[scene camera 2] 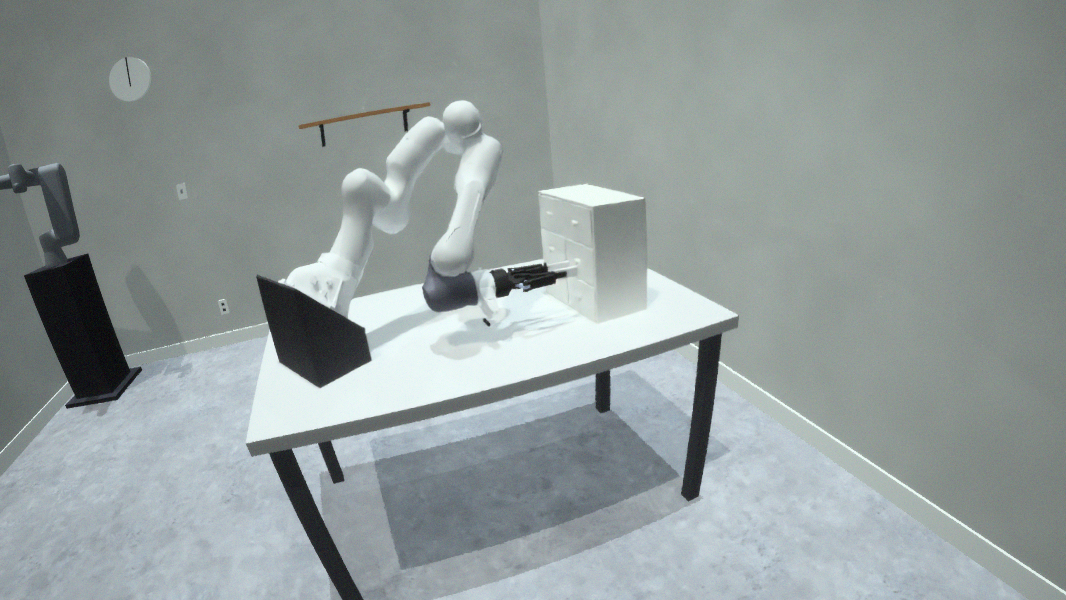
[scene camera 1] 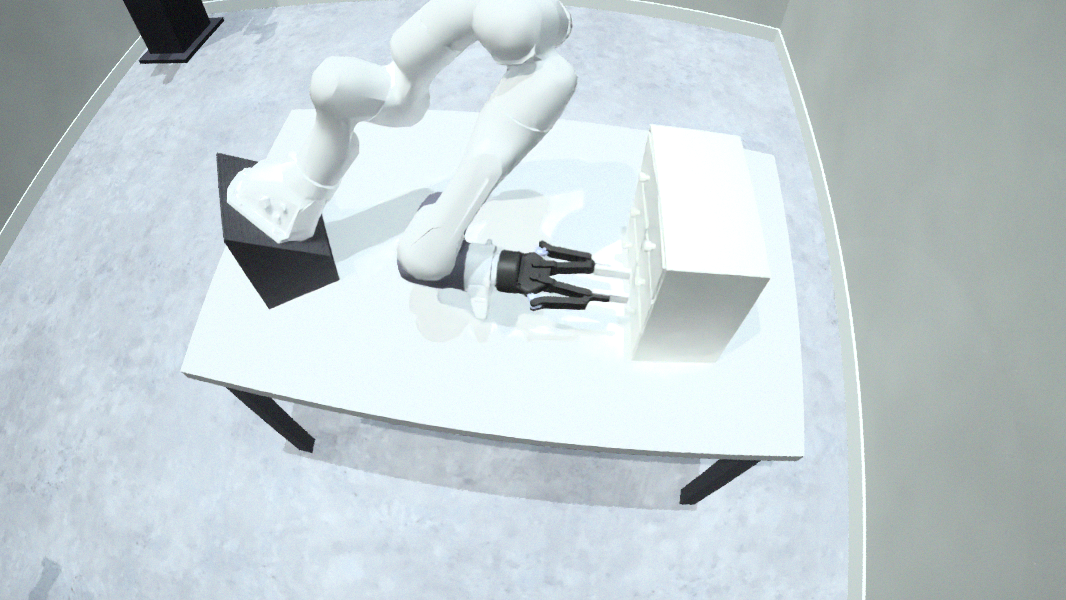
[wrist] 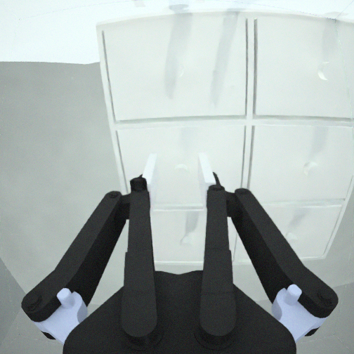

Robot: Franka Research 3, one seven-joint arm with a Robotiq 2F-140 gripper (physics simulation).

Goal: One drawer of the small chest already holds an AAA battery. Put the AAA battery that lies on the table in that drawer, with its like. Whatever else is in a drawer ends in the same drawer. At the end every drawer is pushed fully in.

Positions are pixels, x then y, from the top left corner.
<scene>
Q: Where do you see a small white chest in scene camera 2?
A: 618, 219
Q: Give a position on a drawer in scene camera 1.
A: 648, 177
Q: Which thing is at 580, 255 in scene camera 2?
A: A drawer.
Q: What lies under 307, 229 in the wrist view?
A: A drawer.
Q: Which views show my gripper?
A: Scene camera 2, scene camera 1 and the wrist view: all of them.
</scene>
